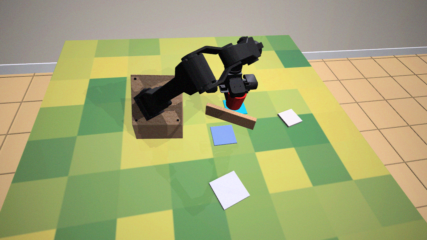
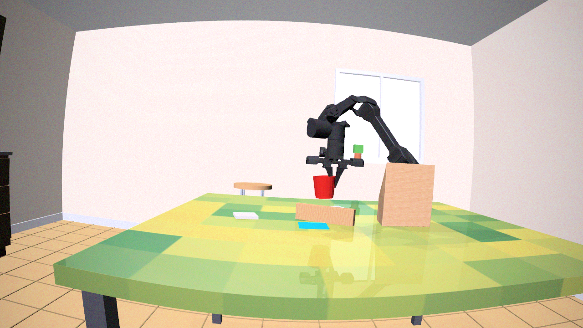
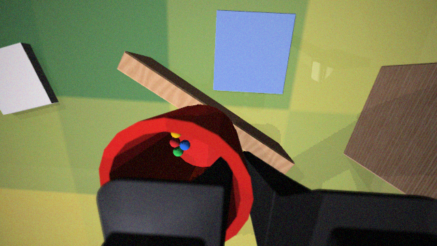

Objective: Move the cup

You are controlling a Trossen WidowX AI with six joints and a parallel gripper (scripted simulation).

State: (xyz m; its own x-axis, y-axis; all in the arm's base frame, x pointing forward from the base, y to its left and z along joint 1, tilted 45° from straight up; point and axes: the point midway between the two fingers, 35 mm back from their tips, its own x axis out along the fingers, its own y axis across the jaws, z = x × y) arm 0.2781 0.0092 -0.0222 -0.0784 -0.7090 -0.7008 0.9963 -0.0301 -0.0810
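Now: gripper tip 6 cm short of the cyan pad, 7 cm to the right of it and 13 cm above it. Also, from my gripper tip: red cup: 3 cm ahead; then wooden bar: 2 cm ahead, 1 cm to the right, 10 cm below; then pale blue pad: 2 cm behind, 8 cm to the right, 13 cm below.
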